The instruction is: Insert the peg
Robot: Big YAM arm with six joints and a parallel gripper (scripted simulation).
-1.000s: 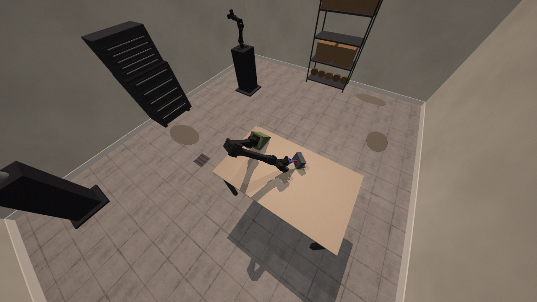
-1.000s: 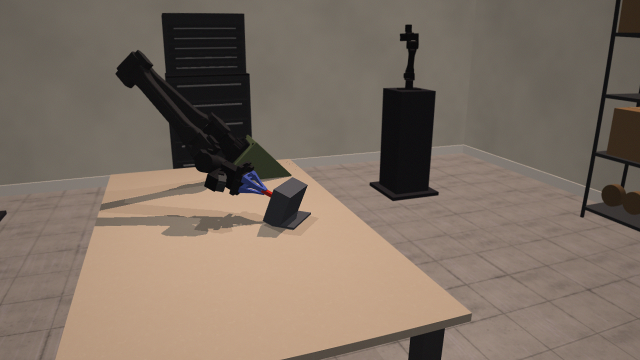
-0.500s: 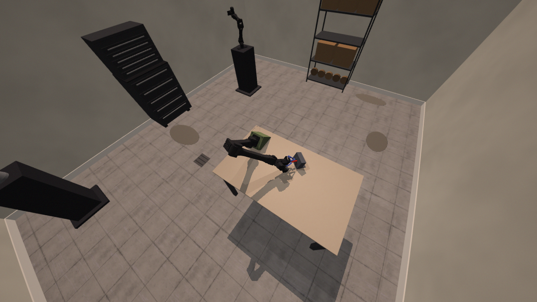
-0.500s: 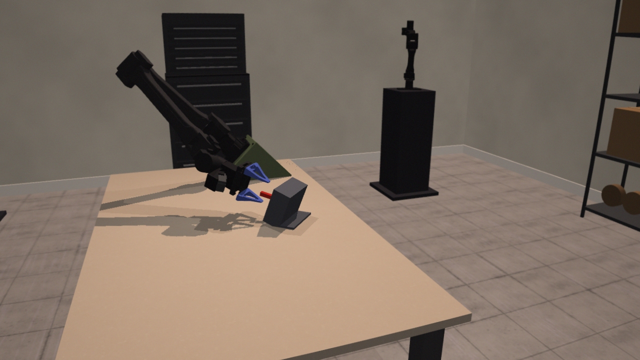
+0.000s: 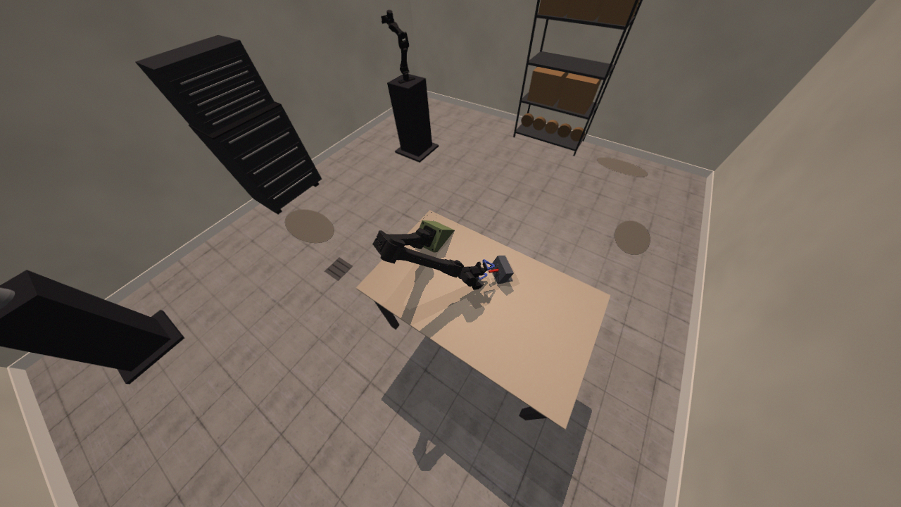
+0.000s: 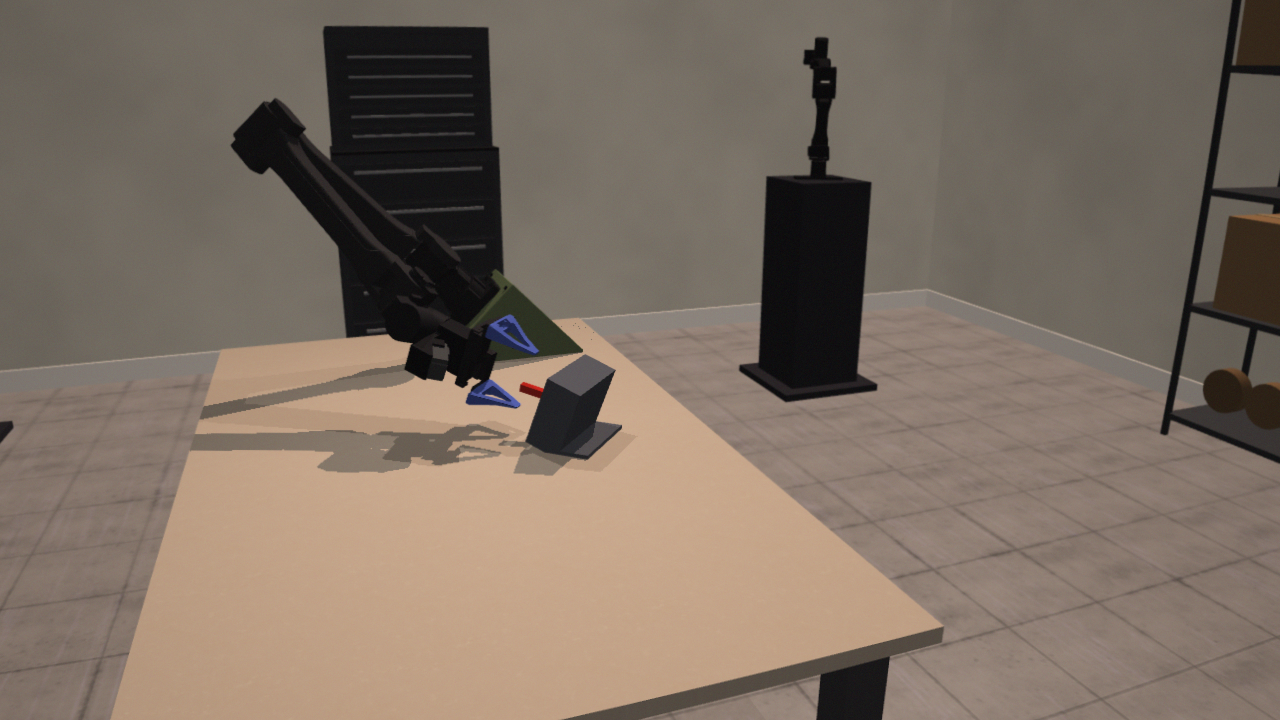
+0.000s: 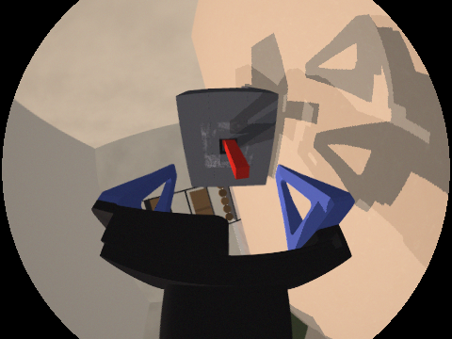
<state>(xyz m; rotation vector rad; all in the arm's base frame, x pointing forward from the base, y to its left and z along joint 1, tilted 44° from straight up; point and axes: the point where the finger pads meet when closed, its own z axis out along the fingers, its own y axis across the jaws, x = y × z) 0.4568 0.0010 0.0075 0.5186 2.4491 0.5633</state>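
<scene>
Now: hand 20 mm short of the red peg, 30 mm to the right of it and 20 mm above it. Also, from my hand: flat base plate: 70 mm ahead, 80 mm to the left, 90 mm below.
</scene>
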